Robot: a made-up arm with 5 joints.
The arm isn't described. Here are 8 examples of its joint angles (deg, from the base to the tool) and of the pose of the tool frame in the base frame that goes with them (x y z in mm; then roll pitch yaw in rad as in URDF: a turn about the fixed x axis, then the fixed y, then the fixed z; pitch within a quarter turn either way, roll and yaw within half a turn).
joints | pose
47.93 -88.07 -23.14 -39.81 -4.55 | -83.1 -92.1 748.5 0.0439 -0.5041 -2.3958
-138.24 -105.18 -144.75 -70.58 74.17 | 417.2 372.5 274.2 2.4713 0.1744 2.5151
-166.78 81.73 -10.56 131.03 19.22 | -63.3 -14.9 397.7 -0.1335 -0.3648 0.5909
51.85 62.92 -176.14 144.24 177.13 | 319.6 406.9 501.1 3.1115 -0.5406 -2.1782
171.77 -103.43 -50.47 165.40 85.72 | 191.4 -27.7 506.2 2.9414 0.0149 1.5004
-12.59 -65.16 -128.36 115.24 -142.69 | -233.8 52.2 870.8 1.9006 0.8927 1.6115
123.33 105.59 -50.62 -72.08 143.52 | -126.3 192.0 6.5 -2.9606 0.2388 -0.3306
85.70 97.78 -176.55 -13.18 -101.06 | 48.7 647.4 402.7 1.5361 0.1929 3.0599
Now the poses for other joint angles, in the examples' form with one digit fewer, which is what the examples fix.
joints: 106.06 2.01 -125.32 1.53 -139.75
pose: -79 276 1019 0.806 0.706 2.865
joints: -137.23 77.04 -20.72 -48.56 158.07
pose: -157 -145 121 3.091 -0.126 1.132
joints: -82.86 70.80 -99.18 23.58 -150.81
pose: 70 -562 166 3.101 0.073 1.184
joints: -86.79 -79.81 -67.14 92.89 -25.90
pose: -4 68 754 2.599 -0.816 -0.824
